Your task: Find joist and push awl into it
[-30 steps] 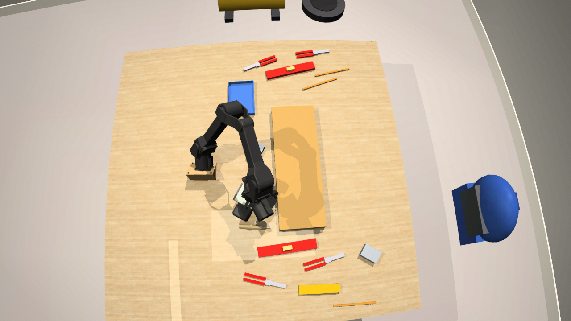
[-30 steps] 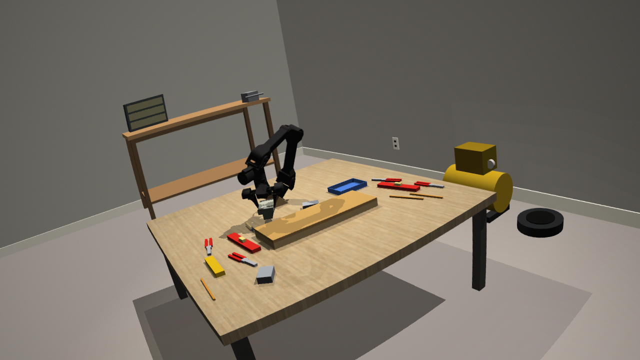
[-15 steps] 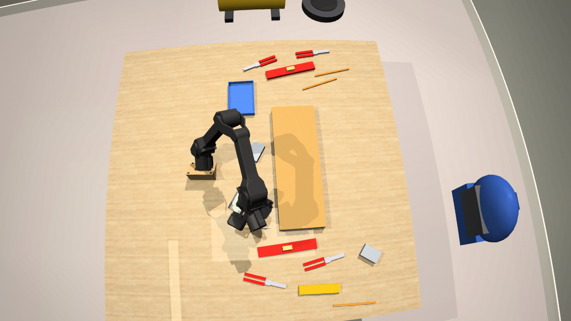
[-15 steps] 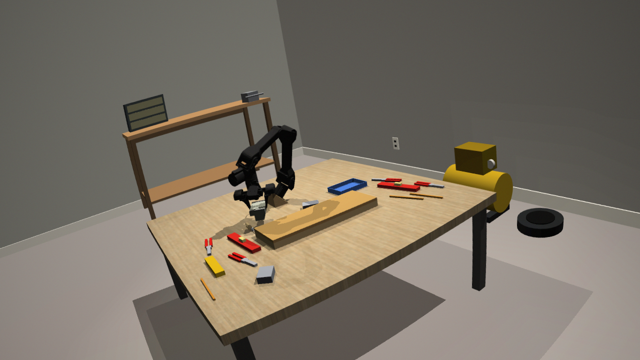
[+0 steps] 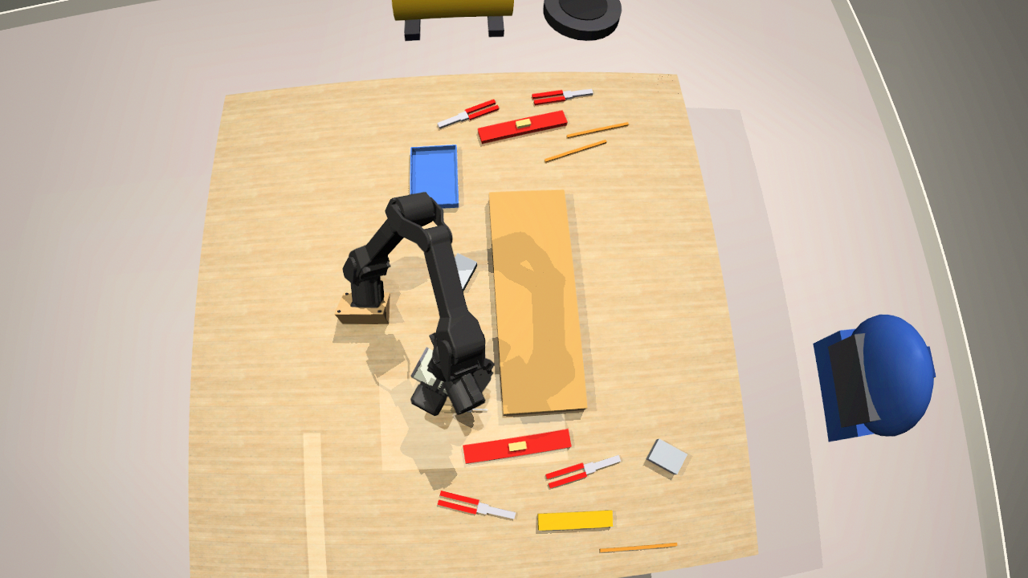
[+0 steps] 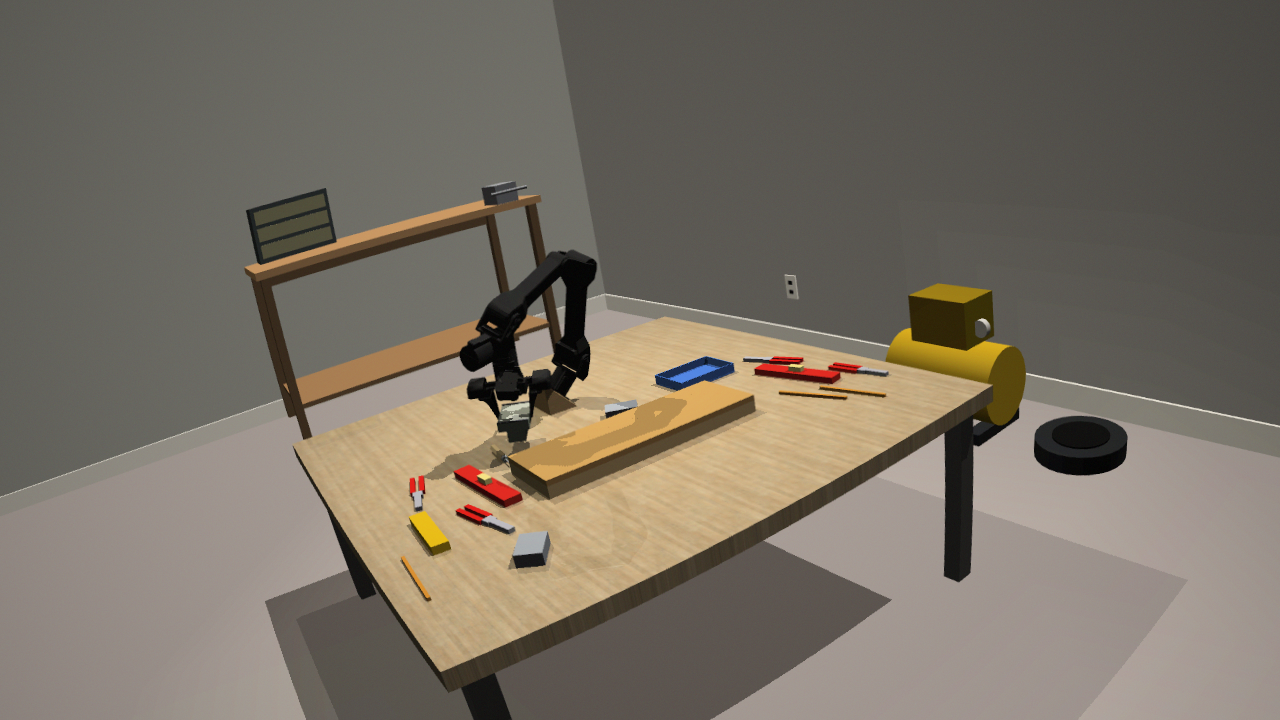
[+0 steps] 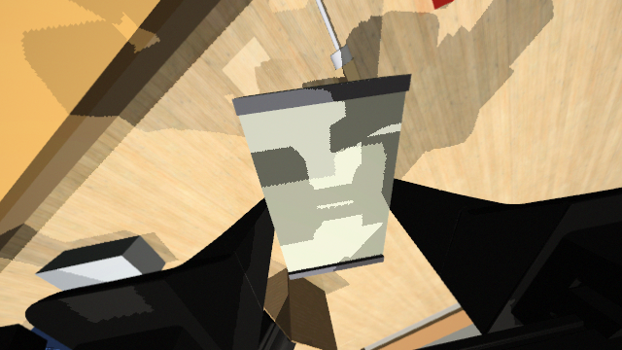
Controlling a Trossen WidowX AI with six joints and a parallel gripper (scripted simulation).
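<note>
Now: the awl 6 cm to the right of my gripper tip, 6 cm below it and 4 cm ahead of it. Round my gripper tip: yellow block: 30 cm to the right, 29 cm ahead, 6 cm below; stud finder: 3 cm below, 1 cm behind; blue tray: 50 cm to the left, 6 cm behind, 5 cm below.
</note>
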